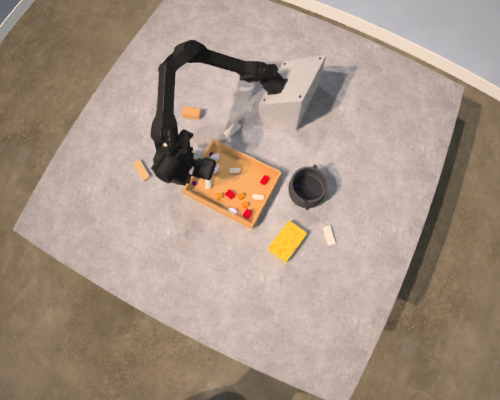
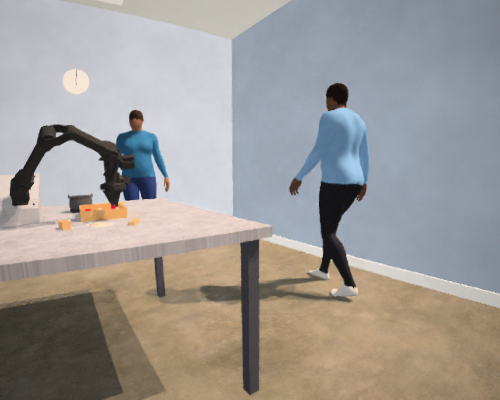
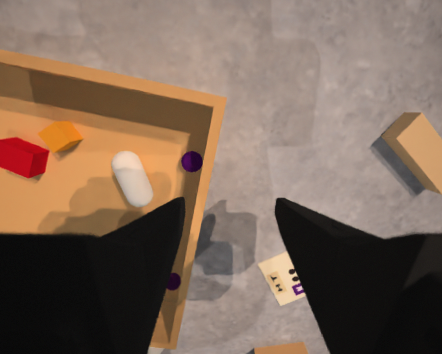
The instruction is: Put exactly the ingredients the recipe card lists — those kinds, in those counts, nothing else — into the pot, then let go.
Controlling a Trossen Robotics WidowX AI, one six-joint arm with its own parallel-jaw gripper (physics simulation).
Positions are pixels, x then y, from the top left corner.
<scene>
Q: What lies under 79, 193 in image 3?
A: An orange tray.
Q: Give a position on a recipe card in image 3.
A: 279, 272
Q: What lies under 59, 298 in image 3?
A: The gripper.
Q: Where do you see a dark pot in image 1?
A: At 313, 184
</scene>
